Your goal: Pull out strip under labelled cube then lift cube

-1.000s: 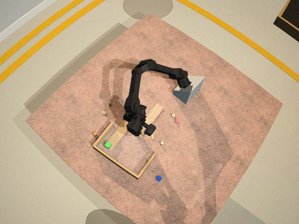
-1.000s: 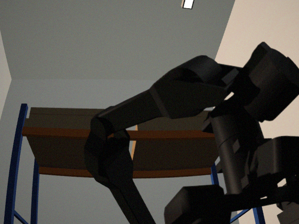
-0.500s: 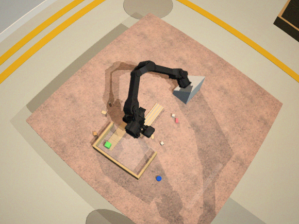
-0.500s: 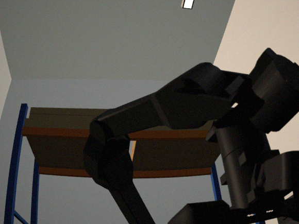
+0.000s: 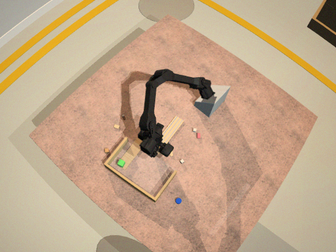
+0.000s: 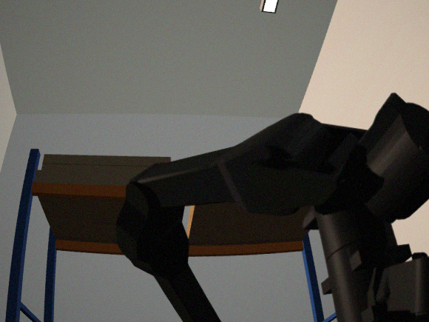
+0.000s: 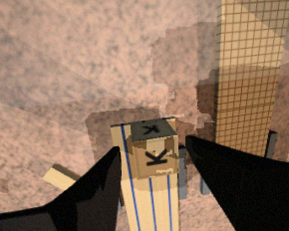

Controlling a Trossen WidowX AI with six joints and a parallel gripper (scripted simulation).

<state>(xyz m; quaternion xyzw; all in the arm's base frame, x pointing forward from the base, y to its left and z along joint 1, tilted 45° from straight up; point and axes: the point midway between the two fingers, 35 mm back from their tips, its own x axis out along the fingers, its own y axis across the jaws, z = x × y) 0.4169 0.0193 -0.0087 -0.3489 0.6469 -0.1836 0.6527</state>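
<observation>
The lined strip lies 11 cm behind my gripper tip, 2 cm to the right of it and 2 cm below it. The rest, counted from my gripper tip: tan cube marked k (right at my gripper tip); then red block (23 cm behind, 10 cm to the left, 2 cm below); then blue disc (29 cm to the left, 10 cm ahead, 2 cm below).
</observation>
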